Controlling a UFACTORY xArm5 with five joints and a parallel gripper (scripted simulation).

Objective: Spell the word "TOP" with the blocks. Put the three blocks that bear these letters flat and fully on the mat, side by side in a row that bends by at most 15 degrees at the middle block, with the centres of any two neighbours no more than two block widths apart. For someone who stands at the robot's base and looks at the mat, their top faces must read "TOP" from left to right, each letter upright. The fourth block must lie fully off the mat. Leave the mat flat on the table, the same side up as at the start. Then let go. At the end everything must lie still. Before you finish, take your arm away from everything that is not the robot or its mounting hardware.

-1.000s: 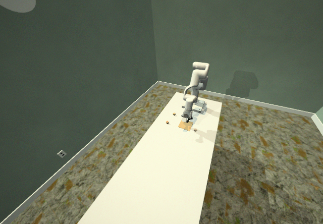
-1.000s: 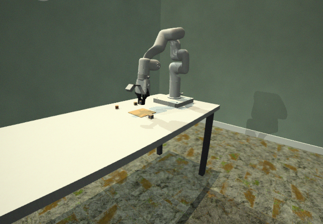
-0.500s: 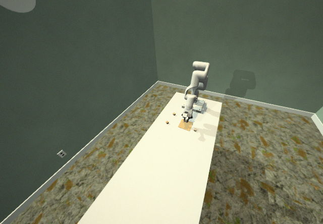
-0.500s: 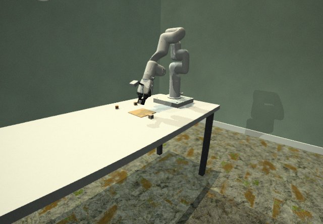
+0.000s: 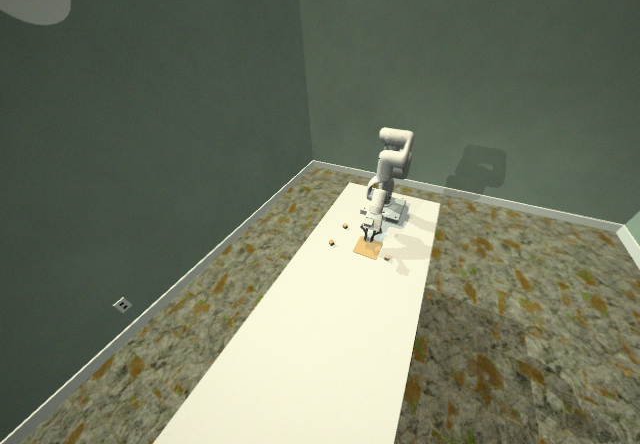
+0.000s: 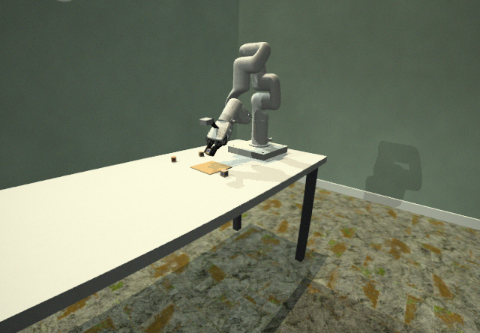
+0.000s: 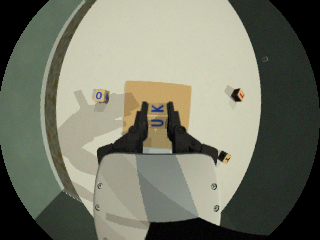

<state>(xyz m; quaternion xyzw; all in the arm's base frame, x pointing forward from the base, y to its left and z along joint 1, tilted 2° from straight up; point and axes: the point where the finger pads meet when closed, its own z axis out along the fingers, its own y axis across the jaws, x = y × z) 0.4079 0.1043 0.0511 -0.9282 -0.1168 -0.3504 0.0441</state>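
The tan mat is 80 mm below my hand.
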